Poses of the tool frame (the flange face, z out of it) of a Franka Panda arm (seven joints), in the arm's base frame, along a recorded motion.
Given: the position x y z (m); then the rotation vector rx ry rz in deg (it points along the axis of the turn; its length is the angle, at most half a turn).
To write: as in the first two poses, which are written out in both.
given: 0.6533 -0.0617 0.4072 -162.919 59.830 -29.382
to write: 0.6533 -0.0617 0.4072; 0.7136 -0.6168 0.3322; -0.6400 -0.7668 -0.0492; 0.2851 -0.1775 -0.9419
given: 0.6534 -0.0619 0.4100 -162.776 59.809 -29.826
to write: 0.6534 -0.0619 0.4100; 0.7118 -0.6161 0.3371; -0.6400 -0.7667 -0.0499; 0.2893 -0.1802 -0.9401
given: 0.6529 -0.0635 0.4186 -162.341 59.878 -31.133
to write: 0.6529 -0.0635 0.4186; 0.7057 -0.6152 0.3515; -0.6411 -0.7656 -0.0530; 0.3017 -0.1879 -0.9347
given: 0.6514 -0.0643 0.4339 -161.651 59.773 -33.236
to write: 0.6514 -0.0643 0.4339; 0.6968 -0.6115 0.3748; -0.6411 -0.7654 -0.0569; 0.3217 -0.2007 -0.9253
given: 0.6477 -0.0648 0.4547 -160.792 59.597 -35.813
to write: 0.6477 -0.0648 0.4547; 0.6855 -0.6062 0.4032; -0.6406 -0.7654 -0.0617; 0.3460 -0.2160 -0.9130
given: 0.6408 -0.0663 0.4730 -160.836 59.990 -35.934
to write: 0.6408 -0.0663 0.4730; 0.6825 -0.6099 0.4027; -0.6429 -0.7631 -0.0661; 0.3476 -0.2138 -0.9129
